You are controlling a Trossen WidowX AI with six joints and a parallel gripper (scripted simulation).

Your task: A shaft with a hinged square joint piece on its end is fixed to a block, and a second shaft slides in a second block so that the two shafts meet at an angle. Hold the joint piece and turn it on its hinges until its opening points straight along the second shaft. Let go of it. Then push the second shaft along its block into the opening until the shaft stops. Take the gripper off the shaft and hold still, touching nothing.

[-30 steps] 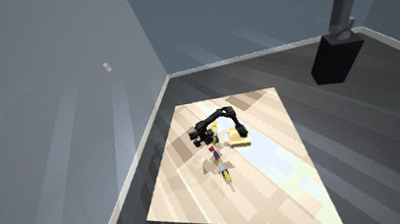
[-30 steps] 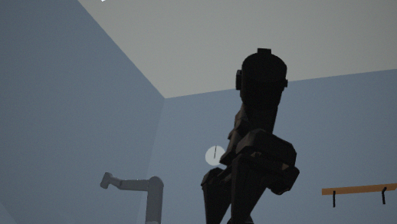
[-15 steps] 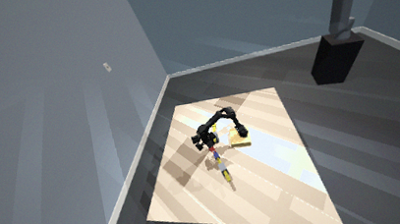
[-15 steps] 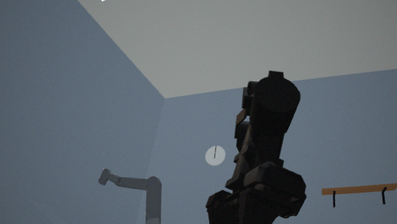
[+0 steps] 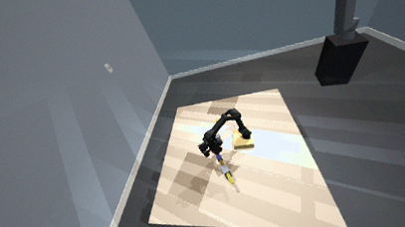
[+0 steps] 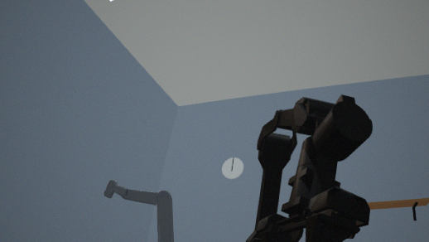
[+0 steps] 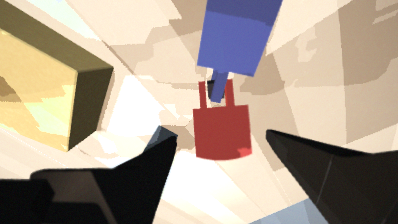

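Now: gripper tip 1 cm past the red joint piece and 1 cm to the right of it.
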